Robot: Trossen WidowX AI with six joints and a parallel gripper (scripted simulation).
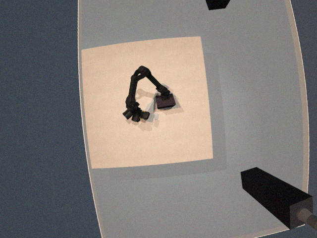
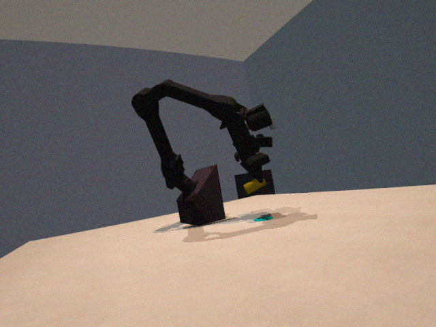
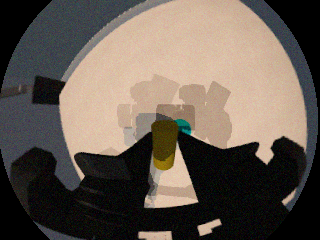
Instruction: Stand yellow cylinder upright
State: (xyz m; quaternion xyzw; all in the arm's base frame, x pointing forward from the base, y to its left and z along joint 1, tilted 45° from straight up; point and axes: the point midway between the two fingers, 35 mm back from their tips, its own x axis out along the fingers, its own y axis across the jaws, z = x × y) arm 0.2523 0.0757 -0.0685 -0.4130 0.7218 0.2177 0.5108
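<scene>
Now: gripper tip 120 mm above the cyan circle, 20 mm to the left of it and 10 mm short of it. Also, from my gripper tip: yellow tall cylinder 20 mm to the right, 10 mm below, 10 mm behind.
</scene>
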